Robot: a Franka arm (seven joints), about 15 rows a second.
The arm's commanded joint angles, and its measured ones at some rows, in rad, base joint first. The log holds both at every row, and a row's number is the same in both.
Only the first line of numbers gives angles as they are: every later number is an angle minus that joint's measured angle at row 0.
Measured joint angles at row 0:
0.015, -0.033, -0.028, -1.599, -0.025, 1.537, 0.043
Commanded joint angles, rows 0 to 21:
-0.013, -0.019, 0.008, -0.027, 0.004, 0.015, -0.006
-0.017, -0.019, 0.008, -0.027, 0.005, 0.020, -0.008
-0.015, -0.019, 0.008, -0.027, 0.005, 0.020, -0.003
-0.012, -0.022, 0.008, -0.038, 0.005, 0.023, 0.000
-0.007, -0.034, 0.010, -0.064, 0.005, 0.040, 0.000
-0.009, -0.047, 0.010, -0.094, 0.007, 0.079, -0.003
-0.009, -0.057, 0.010, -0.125, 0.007, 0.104, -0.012
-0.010, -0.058, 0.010, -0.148, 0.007, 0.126, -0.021
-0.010, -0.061, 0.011, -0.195, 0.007, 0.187, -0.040
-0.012, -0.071, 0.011, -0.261, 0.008, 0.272, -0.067
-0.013, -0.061, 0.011, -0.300, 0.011, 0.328, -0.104
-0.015, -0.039, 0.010, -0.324, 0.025, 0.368, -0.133
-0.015, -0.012, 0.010, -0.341, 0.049, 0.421, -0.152
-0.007, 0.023, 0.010, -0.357, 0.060, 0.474, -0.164
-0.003, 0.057, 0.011, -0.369, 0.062, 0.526, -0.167
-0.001, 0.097, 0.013, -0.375, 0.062, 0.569, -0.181
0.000, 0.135, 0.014, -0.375, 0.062, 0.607, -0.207
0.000, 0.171, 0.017, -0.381, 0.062, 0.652, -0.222
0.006, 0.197, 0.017, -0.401, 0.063, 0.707, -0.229
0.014, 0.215, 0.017, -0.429, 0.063, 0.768, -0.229
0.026, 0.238, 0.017, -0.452, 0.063, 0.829, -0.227
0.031, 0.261, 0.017, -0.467, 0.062, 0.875, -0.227
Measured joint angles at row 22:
0.020, 0.238, 0.015, -0.424, 0.043, 0.790, -0.196
